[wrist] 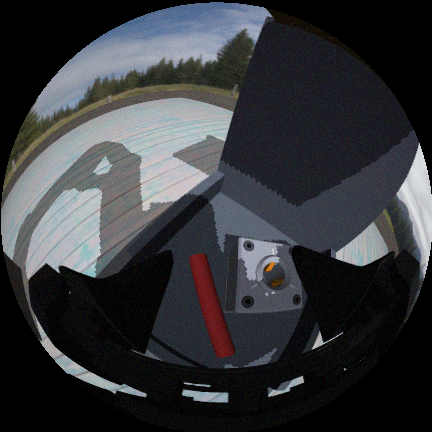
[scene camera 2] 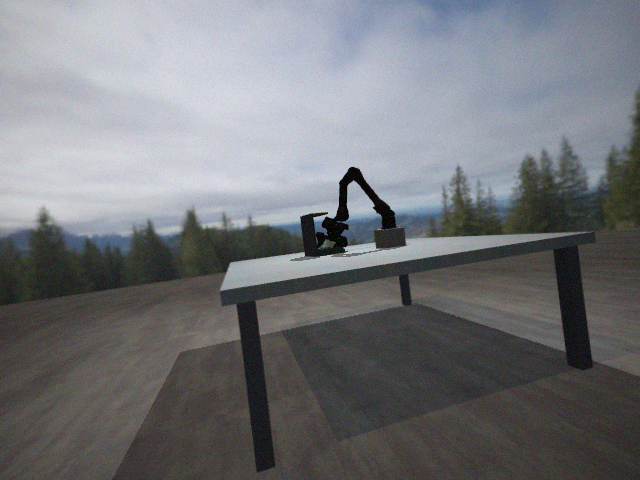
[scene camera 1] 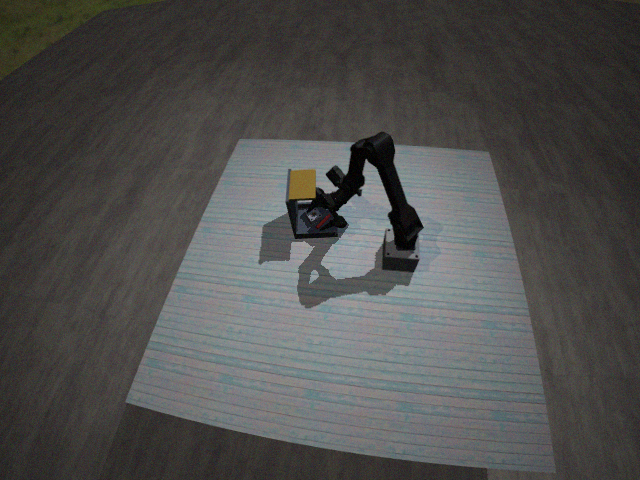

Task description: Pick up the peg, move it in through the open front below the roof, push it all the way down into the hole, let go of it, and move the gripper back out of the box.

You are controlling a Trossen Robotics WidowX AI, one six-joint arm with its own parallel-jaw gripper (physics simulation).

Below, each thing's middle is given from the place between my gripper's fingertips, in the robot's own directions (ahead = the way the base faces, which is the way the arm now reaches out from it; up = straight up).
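Scene:
I consider the red peg (wrist: 207, 296), which lies 4 cm behind my hand, 1 cm to the right of it and 2 cm below it. The back wall (wrist: 310, 149) is 7 cm ahead of my hand, 2 cm to the right of it and 9 cm above it. As for the yellow roof (scene camera 1: 302, 182), it sits 2 cm ahead of my hand, 2 cm to the right of it and 19 cm above it, while the box (scene camera 1: 305, 230) is 1 cm behind my hand, 2 cm to the right of it and 8 cm above it.

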